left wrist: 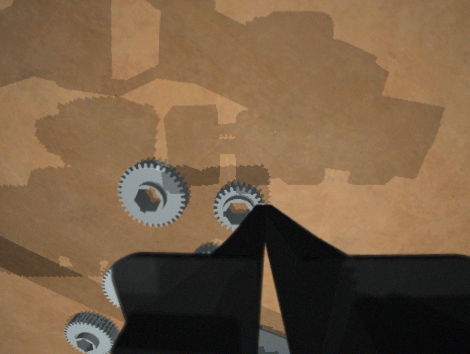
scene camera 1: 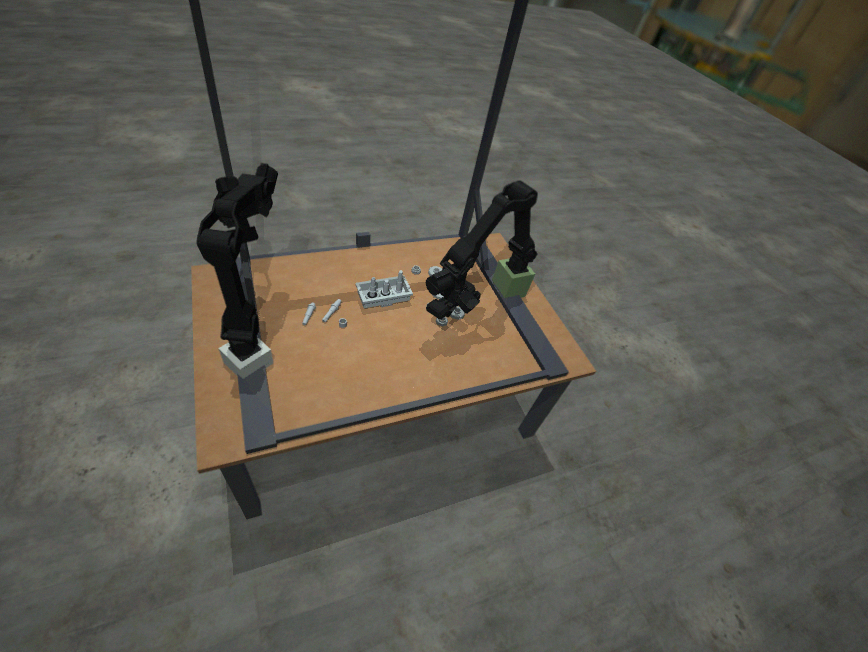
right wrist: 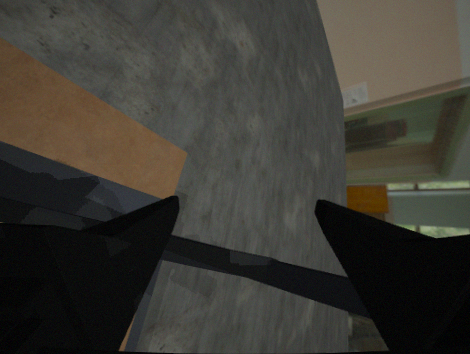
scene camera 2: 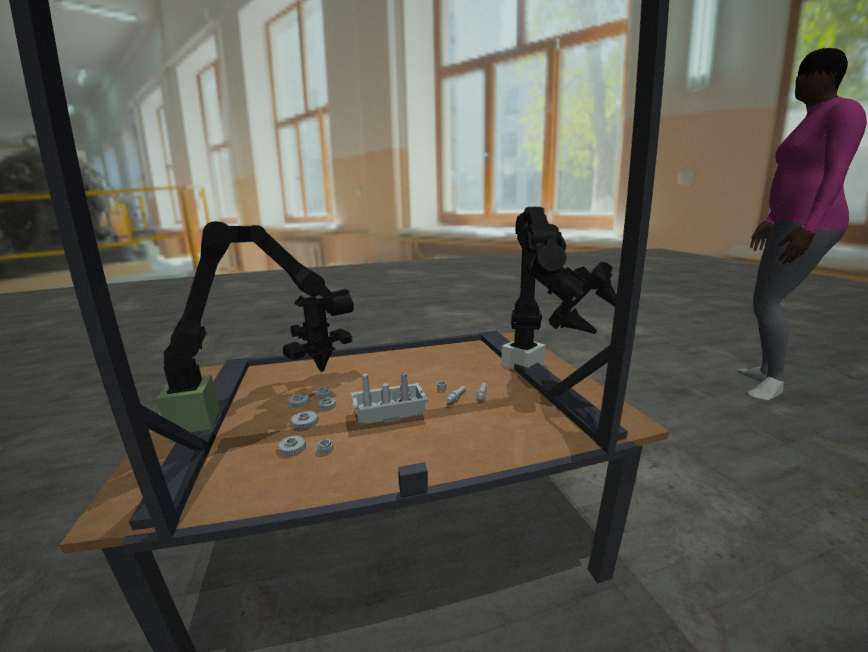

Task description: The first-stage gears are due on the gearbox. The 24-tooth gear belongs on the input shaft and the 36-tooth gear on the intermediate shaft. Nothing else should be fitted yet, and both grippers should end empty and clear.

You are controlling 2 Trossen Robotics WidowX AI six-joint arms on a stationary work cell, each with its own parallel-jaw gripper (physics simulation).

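Seen in the pictures: left gripper, fingertip midpoint: (left wrist: 263, 212) (scene camera 1: 447, 316) (scene camera 2: 321, 371); right gripper, fingertip midpoint: (right wrist: 248, 204) (scene camera 2: 609, 321); left arm's base, link origin: (scene camera 1: 516, 267) (scene camera 2: 185, 386); right arm's base, link origin: (scene camera 1: 244, 348) (scene camera 2: 523, 345).
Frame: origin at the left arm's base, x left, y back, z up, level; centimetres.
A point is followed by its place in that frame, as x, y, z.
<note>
The pale gearbox housing (scene camera 1: 384, 302) {-4.3, -48.7, -9.4} (scene camera 2: 391, 411) {-12.4, -47.2, -8.8} stands mid-table with three upright shafts; their bases are partly hidden. Several loose grey gears lie beside it, including a wide gear (scene camera 2: 291, 445) {-16.9, -23.6, -10.3}, another wide gear (scene camera 2: 304, 419) {-6.5, -26.6, -10.3}, a third wide gear (scene camera 2: 298, 400) {4.3, -25.1, -10.4} (left wrist: 129, 200) {4.5, -23.5, -10.5} and a smaller gear (scene camera 2: 323, 393) {6.2, -31.9, -10.5} (left wrist: 220, 207) {7.3, -30.5, -10.5}. Tooth counts are too small to read. My left gripper (scene camera 2: 321, 367) {10.6, -32.2, -5.7} (left wrist: 263, 212) {10.6, -32.2, -5.7} is shut and empty, above the table by that smaller gear; its tips overlap the gear's edge in the left wrist view. My right gripper (scene camera 2: 605, 317) {-30.4, -93.3, 13.8} (right wrist: 248, 204) {-30.4, -93.3, 13.8} is open and empty, raised off the table's side.
Two loose pins (scene camera 1: 308, 313) {-6.5, -74.0, -9.9} (scene camera 1: 331, 310) {-5.9, -66.6, -9.9} and a small collar (scene camera 1: 342, 323) {0.6, -64.8, -9.9} (scene camera 2: 441, 386) {-1.5, -63.9, -10.3} lie on the housing's other side. A dark block (scene camera 1: 362, 239) {-36.6, -46.2, -7.7} (scene camera 2: 413, 479) {-38.8, -45.3, -7.7} sits on the table's edge rail. Frame posts rise at the table's sides. A person (scene camera 2: 813, 161) stands beyond the table.
</note>
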